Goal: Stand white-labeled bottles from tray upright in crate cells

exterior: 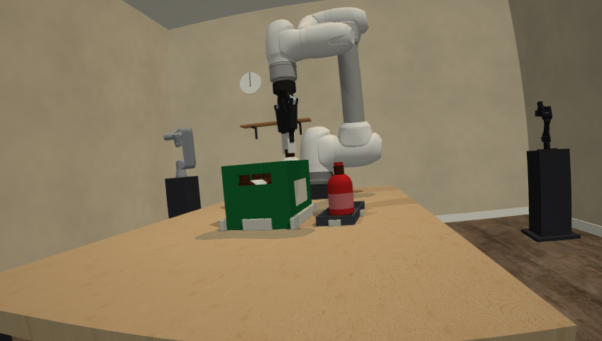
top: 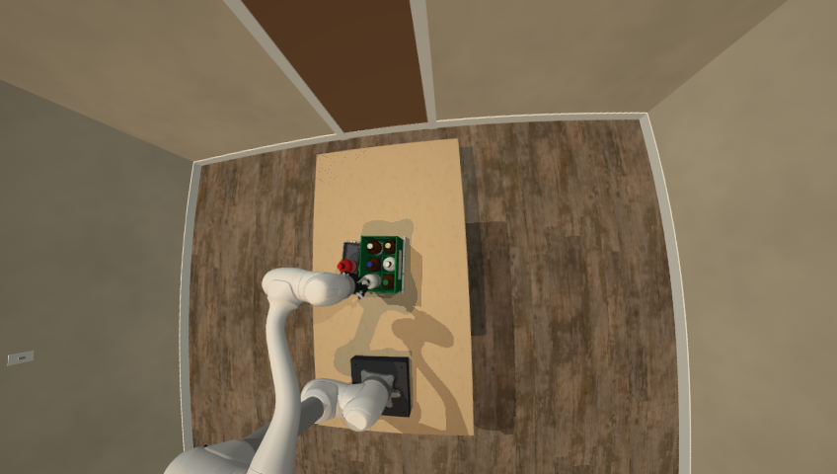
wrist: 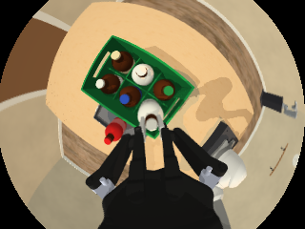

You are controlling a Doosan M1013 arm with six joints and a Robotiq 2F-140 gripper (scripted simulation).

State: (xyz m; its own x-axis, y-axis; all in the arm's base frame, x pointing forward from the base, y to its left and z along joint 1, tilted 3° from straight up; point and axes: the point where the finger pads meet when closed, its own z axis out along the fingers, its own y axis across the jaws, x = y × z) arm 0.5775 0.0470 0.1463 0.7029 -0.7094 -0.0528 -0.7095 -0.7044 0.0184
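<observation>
Right now the white-labeled bottle is 9 cm below my hand. The rest, counted from my hand: dark tray 6 cm ahead, 17 cm to the left, 22 cm below; green crate 9 cm ahead, 4 cm to the right, 15 cm below; red-labeled bottle 6 cm ahead, 17 cm to the left, 15 cm below.
</observation>
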